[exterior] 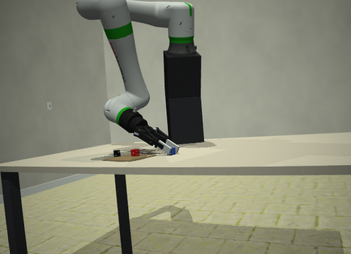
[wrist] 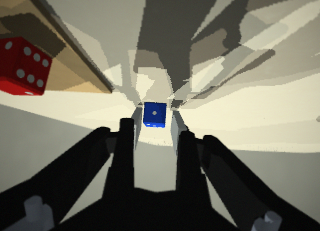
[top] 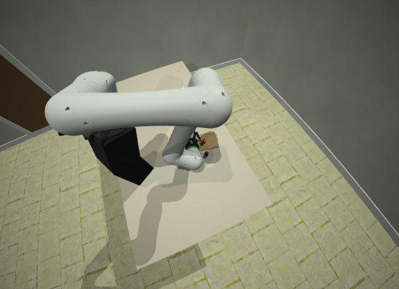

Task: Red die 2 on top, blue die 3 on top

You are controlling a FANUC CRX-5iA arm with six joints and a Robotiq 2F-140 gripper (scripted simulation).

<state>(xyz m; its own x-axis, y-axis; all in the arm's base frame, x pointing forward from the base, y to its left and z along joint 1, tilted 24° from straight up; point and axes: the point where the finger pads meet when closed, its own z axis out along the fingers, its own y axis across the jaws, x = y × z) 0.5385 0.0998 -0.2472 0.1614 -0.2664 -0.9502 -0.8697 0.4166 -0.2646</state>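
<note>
The blue die lies 1 cm ahead of my hand, 1 cm to the left of it and 2 cm below it. Also, from my hand: red die: 4 cm ahead, 12 cm to the right, 1 cm below; then black die: 2 cm ahead, 22 cm to the right, 2 cm below; then brown mat: 8 cm ahead, 13 cm to the right, 3 cm below.
</note>
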